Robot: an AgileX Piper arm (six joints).
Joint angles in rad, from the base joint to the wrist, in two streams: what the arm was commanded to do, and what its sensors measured. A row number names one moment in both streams.
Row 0, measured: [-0.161 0.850 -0.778 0.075 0.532 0.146]
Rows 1 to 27, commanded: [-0.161 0.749 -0.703 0.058 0.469 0.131]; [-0.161 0.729 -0.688 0.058 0.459 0.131]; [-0.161 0.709 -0.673 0.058 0.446 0.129]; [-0.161 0.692 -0.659 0.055 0.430 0.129]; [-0.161 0.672 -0.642 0.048 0.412 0.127]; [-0.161 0.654 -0.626 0.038 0.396 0.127]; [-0.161 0.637 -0.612 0.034 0.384 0.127]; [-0.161 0.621 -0.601 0.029 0.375 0.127]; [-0.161 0.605 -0.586 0.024 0.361 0.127]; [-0.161 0.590 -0.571 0.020 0.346 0.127]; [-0.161 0.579 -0.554 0.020 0.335 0.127]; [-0.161 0.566 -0.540 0.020 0.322 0.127]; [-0.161 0.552 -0.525 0.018 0.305 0.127]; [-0.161 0.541 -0.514 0.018 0.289 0.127]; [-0.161 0.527 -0.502 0.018 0.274 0.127]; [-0.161 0.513 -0.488 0.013 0.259 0.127]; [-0.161 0.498 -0.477 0.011 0.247 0.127]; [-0.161 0.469 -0.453 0.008 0.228 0.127]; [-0.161 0.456 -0.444 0.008 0.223 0.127]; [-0.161 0.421 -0.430 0.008 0.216 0.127]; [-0.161 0.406 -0.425 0.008 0.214 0.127]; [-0.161 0.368 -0.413 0.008 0.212 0.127]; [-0.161 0.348 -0.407 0.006 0.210 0.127]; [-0.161 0.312 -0.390 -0.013 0.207 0.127]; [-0.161 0.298 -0.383 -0.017 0.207 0.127]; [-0.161 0.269 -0.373 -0.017 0.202 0.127]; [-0.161 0.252 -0.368 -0.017 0.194 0.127]
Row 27, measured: [-0.161 0.309 -0.390 0.000 0.221 0.132]
